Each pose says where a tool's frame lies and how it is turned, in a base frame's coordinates. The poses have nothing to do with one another.
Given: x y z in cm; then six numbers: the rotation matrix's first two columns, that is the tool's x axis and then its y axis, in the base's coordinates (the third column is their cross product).
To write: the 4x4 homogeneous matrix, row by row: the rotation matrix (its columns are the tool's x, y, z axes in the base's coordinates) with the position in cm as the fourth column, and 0 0 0 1 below. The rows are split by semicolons. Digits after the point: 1 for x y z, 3 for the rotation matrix.
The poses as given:
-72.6 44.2 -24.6 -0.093 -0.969 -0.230 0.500 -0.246 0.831
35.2 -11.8 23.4 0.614 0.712 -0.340 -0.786 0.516 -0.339
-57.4 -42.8 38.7 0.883 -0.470 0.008 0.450 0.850 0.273
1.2 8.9 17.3 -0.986 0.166 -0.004 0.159 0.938 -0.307
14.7 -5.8 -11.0 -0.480 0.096 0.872 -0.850 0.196 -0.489
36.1 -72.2 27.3 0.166 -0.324 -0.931 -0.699 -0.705 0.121
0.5 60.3 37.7 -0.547 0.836 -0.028 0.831 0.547 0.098
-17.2 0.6 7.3 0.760 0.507 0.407 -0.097 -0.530 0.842
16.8 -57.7 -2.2 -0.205 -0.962 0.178 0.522 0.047 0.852
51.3 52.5 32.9 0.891 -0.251 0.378 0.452 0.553 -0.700
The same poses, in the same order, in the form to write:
-0.093 0.500 -0.862 -72.6; -0.969 -0.246 -0.038 44.2; -0.230 0.831 0.507 -24.6; 0 0 0 1
0.614 -0.786 -0.066 35.2; 0.712 0.516 0.475 -11.8; -0.340 -0.339 0.876 23.4; 0 0 0 1
0.883 0.450 -0.135 -57.4; -0.470 0.850 -0.237 -42.8; 0.008 0.273 0.962 38.7; 0 0 0 1
-0.986 0.159 -0.047 1.2; 0.166 0.938 -0.303 8.9; -0.004 -0.307 -0.951 17.3; 0 0 0 1
-0.480 -0.850 -0.218 14.7; 0.096 0.196 -0.976 -5.8; 0.872 -0.489 -0.012 -11.0; 0 0 0 1
0.166 -0.699 -0.696 36.1; -0.324 -0.705 0.631 -72.2; -0.931 0.121 -0.344 27.3; 0 0 0 1
-0.547 0.831 0.097 0.5; 0.836 0.547 0.030 60.3; -0.028 0.098 -0.994 37.7; 0 0 0 1
0.760 -0.097 0.643 -17.2; 0.507 -0.530 -0.679 0.6; 0.407 0.842 -0.354 7.3; 0 0 0 1
-0.205 0.522 -0.828 16.8; -0.962 0.047 0.268 -57.7; 0.178 0.852 0.493 -2.2; 0 0 0 1
0.891 0.452 -0.033 51.3; -0.251 0.553 0.795 52.5; 0.378 -0.700 0.606 32.9; 0 0 0 1

